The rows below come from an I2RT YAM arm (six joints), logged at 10 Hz.
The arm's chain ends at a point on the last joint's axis. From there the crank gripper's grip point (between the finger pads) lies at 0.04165 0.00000 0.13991 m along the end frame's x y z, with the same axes.
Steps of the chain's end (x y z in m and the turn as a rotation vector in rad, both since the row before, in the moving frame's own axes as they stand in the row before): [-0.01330, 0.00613, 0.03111, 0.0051, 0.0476, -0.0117]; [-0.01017, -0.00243, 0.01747, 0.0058, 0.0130, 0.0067]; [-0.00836, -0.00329, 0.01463, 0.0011, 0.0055, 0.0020]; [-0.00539, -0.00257, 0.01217, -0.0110, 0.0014, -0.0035]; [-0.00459, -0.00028, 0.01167, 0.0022, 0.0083, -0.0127]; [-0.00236, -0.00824, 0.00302, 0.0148, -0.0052, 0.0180]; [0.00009, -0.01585, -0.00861, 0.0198, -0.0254, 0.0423]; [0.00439, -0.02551, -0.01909, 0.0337, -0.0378, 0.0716]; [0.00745, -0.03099, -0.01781, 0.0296, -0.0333, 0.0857]
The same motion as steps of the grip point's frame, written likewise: [-0.00670, 0.00490, 0.02897, 0.0051, 0.0476, -0.0117]; [-0.00835, -0.00295, 0.01692, 0.0058, 0.0130, 0.0067]; [-0.00759, -0.00336, 0.01440, 0.0011, 0.0055, 0.0020]; [-0.00519, -0.00118, 0.01210, -0.0110, 0.0014, -0.0035]; [-0.00344, -0.00112, 0.01132, 0.0022, 0.0083, -0.0127]; [-0.00308, -0.00957, 0.00322, 0.0148, -0.0052, 0.0180]; [-0.00345, -0.01694, -0.00761, 0.0198, -0.0254, 0.0423]; [-0.00086, -0.02746, -0.01765, 0.0337, -0.0378, 0.0716]; [0.00280, -0.03178, -0.01651, 0.0296, -0.0333, 0.0857]
